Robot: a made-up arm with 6 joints. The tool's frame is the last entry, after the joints. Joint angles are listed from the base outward. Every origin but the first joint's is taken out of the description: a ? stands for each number. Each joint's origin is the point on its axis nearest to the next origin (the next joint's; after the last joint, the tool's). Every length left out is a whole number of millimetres.
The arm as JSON. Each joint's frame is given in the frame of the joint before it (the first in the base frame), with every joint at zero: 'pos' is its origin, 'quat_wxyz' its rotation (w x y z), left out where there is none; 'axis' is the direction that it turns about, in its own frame. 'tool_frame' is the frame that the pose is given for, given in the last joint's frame.
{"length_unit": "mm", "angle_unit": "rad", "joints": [
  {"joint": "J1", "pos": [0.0, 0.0, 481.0], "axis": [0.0, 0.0, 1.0]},
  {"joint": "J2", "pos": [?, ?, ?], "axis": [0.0, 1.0, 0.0]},
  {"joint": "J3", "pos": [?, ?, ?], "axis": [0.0, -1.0, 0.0]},
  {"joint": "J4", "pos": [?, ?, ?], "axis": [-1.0, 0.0, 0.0]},
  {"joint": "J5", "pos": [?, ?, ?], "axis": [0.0, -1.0, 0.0]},
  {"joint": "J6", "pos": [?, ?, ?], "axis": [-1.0, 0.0, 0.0]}
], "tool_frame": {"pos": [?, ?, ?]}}
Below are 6 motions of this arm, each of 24 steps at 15 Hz.
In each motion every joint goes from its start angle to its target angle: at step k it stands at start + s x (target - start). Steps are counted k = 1, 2, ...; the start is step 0. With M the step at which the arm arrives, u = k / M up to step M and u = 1 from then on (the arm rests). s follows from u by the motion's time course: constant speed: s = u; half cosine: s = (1 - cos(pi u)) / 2; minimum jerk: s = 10 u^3 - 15 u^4 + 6 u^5.
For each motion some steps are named. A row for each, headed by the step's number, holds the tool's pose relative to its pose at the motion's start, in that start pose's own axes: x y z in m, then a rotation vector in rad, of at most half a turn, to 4 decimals.
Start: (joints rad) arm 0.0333 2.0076 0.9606 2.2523 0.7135 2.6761
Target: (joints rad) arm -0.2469 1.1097 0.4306 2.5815 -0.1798 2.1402
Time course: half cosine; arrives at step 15
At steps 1, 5, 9, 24:
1: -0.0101 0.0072 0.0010 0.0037 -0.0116 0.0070
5: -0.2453 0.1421 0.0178 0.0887 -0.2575 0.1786
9: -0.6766 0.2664 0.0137 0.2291 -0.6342 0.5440
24: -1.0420 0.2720 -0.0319 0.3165 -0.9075 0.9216

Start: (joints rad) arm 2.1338 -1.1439 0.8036 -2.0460 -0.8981 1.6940
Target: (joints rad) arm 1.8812 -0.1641 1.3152 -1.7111 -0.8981 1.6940
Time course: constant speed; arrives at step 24
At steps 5, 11, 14, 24:
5: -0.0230 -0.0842 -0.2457 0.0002 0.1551 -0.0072
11: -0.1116 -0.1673 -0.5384 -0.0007 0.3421 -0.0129
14: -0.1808 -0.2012 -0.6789 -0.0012 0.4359 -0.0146
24: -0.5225 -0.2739 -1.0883 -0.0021 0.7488 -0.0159

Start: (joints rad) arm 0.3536 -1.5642 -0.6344 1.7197 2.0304 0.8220
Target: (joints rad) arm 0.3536 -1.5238 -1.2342 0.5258 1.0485 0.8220
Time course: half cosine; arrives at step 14
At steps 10, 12, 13, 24:
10: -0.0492 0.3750 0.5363 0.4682 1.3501 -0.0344
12: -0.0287 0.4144 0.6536 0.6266 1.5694 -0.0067
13: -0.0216 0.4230 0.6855 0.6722 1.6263 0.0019
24: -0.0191 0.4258 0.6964 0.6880 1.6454 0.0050

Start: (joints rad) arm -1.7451 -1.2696 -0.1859 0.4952 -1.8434 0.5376
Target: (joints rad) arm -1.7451 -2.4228 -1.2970 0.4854 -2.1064 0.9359
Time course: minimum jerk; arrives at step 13
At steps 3, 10, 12, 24:
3: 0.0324 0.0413 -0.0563 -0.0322 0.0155 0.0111
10: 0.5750 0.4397 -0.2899 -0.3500 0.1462 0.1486
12: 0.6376 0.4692 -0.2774 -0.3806 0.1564 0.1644
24: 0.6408 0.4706 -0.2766 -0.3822 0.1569 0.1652

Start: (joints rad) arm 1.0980 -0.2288 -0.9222 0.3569 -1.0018 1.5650
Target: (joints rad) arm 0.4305 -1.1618 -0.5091 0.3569 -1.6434 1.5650
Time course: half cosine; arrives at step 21
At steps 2, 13, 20, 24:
2: -0.0195 0.0049 -0.0168 0.0230 0.0034 -0.0098
13: -0.6053 0.5211 -0.2934 0.7248 0.1486 -0.2687
20: -0.8262 0.8773 -0.1322 1.0487 0.2484 -0.3846
24: -0.8295 0.8832 -0.1273 1.0544 0.2504 -0.3867

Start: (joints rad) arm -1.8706 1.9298 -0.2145 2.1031 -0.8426 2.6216
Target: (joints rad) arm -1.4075 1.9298 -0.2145 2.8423 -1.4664 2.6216
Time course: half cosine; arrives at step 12
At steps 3, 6, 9, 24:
3: -0.0276 -0.0142 -0.0277 -0.1201 -0.0484 0.1607
6: -0.0855 -0.0703 -0.0837 -0.3779 -0.1321 0.5727
9: -0.1261 -0.1491 -0.1175 -0.5874 -0.1544 1.0098
24: -0.1371 -0.1853 -0.1238 -0.6589 -0.1410 1.1950

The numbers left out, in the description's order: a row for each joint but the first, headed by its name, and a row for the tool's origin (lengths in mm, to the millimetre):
J2: 0.0 0.0 0.0
J3: 0.0 0.0 797.0
J4: 1133.0 0.0 0.0
J5: 0.0 -204.0 0.0
J6: 0.0 0.0 0.0
tool: 0.0 0.0 0.0

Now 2 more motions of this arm.
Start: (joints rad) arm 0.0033 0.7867 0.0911 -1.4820 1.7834 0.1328
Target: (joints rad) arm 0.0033 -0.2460 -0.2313 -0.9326 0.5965 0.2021
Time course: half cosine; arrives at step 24
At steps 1, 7, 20, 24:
1: 0.0014 0.0034 0.0031 0.0032 0.0045 0.0023
7: 0.0654 0.1388 0.1529 0.1341 0.1967 0.1223
20: 0.3098 0.3696 0.8275 0.3827 0.6931 0.8186
24: 0.3300 0.3674 0.8897 0.3801 0.7167 0.8908

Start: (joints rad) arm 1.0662 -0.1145 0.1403 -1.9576 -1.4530 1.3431
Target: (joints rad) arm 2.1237 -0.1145 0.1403 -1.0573 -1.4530 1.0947
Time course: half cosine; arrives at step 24
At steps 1, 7, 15, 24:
1: 0.0036 0.0004 -0.0018 0.0024 0.0037 0.0033
7: 0.1625 0.0324 -0.0804 0.0924 0.1731 0.1531
15: 0.5366 0.2478 -0.2387 0.1669 0.6148 0.5476
24: 0.7209 0.4664 -0.2956 0.0895 0.8644 0.7822

